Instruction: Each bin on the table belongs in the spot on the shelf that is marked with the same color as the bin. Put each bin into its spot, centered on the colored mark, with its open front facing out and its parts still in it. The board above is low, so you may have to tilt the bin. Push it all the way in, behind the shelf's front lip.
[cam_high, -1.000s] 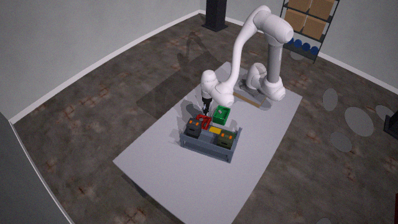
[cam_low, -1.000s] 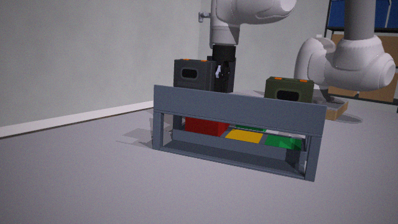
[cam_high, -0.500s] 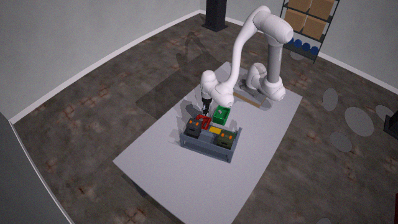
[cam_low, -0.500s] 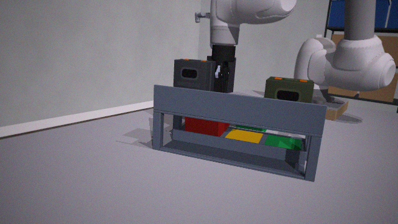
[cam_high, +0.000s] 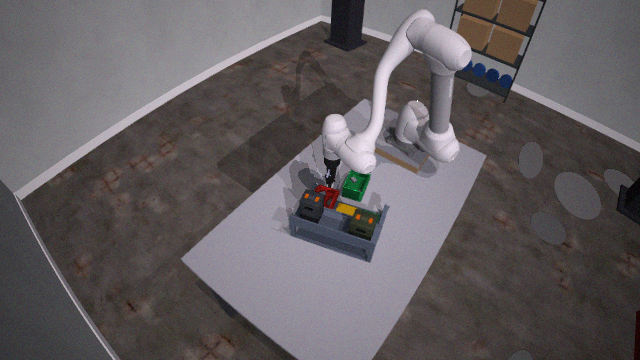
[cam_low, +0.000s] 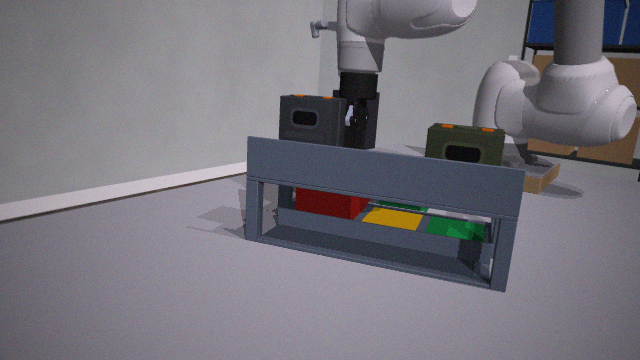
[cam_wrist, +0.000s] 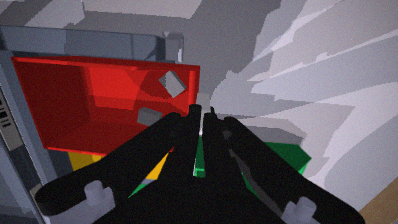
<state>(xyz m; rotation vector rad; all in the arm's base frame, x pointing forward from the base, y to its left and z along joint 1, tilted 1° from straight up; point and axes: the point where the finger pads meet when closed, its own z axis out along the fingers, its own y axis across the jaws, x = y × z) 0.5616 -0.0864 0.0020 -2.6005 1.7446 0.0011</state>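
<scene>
Right now my hand is 90 mm short of the red bin and 40 mm to the right of it. From my hand the other things lie so: olive box (130 mm ahead, 300 mm to the left, 100 mm above); then green bin (120 mm behind, 70 mm to the left, 10 mm below); then dark grey box (220 mm ahead, 90 mm to the left, 110 mm above).
</scene>
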